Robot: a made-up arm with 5 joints.
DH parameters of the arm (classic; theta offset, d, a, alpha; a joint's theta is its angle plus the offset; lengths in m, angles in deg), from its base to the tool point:
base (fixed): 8.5 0 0.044 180
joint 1: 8.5 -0.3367 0.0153 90
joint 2: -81.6 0 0.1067 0
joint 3: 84.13 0 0.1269 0
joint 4: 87.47 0.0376 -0.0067 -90
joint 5: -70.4 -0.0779 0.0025 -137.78
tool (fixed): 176.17 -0.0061 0 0
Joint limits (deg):
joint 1: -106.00..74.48
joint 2: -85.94..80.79
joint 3: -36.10..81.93
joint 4: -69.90..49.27
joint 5: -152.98..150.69
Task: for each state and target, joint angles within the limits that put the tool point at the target. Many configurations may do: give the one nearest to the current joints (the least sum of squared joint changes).
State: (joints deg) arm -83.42 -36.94 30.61 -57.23 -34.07
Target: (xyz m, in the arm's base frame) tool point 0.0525 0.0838 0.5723
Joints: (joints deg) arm -53.42 -37.11 2.25 -49.33 -35.84
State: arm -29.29 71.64 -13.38 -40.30 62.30
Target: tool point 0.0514 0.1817 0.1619
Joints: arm -73.56 78.84 9.77 -38.66 62.05
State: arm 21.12 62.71 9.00 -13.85 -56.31
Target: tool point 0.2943 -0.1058 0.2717
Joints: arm 31.89 55.89 -13.43 -16.67 -56.30
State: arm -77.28 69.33 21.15 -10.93 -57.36
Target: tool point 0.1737 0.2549 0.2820
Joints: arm -54.75 55.22 -16.25 -16.07 -57.41
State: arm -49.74 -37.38 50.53 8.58 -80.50
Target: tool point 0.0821 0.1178 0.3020
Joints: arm -53.52 -43.64 74.26 22.77 -81.69
